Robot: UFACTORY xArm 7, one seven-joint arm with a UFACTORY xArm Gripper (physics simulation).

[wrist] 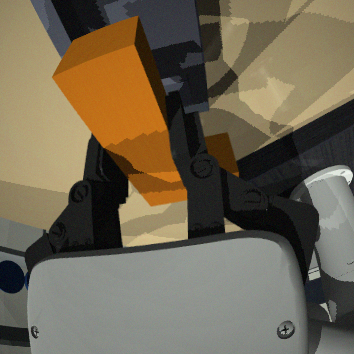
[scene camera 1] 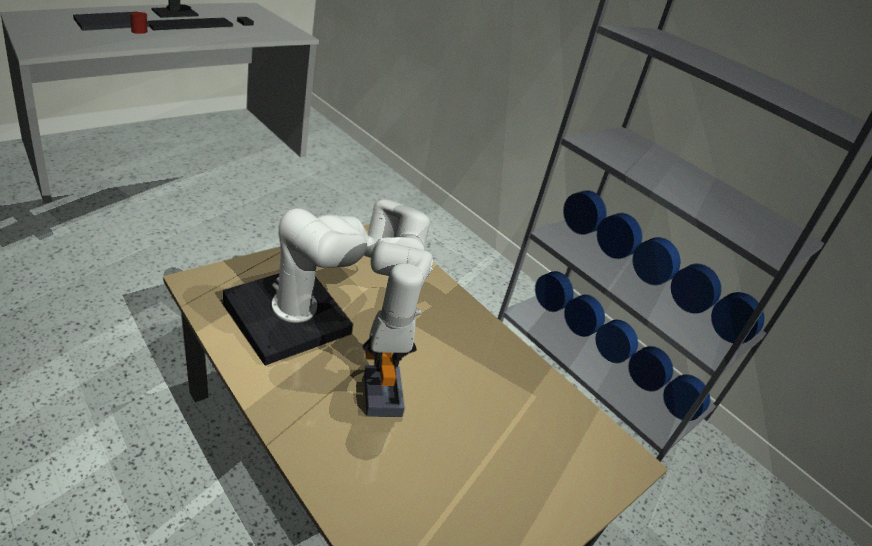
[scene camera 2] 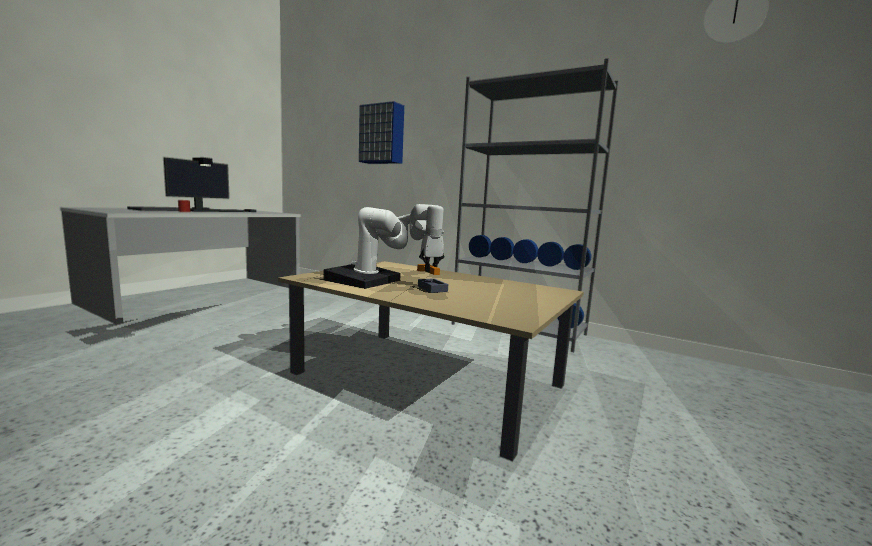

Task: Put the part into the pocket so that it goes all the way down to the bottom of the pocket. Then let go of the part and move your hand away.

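Places are measured from the arm's base along level axes (x ahead, y left, z up), in centimetres.
Pixels of known places: gripper, fingertip midpoint: (wrist: 144,118) (scene camera 1: 385,367) (scene camera 2: 430,271); arm's base at its link origin: (wrist: 320,186) (scene camera 1: 294,306) (scene camera 2: 366,270).
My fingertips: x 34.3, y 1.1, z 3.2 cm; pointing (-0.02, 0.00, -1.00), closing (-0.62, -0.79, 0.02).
Observation:
For each thing: its top centre in the pictures, then the offset to it from my fingertips. Level surfaces: height alone.
- orange part at its top centre: (wrist: 176,153) (scene camera 1: 381,360) (scene camera 2: 428,265) dx -0.8, dy -1.2, dz +2.9 cm
- dark grey block with the pocket, top centre: (wrist: 130,50) (scene camera 1: 384,385) (scene camera 2: 432,281) dx +1.8, dy -1.2, dz -4.3 cm
- wooden table at its surface level: dz -7.9 cm
The orange part (scene camera 1: 388,372) (scene camera 2: 435,270) (wrist: 112,90) is a blocky piece with a long arm and a smaller piece at the side. My gripper (scene camera 1: 388,362) (scene camera 2: 431,266) (wrist: 144,118) is shut on it, one finger on each side, and points down. The dark grey block with the pocket (scene camera 1: 384,411) (scene camera 2: 435,288) (wrist: 172,25) lies on the table. In scene camera 2 the part is above the block, with a gap between them. In scene camera 1 the part covers the block's back portion. The wrist view hides much of the pocket behind the part.
The wooden table (scene camera 1: 463,411) (scene camera 2: 501,295) carries the arm's black base plate (scene camera 1: 257,334) (scene camera 2: 347,277), behind and left of the block. A metal shelf rack (scene camera 1: 548,173) (scene camera 2: 463,160) with blue discs stands beyond the table. A desk (scene camera 1: 193,48) (scene camera 2: 180,234) stands at the back left.

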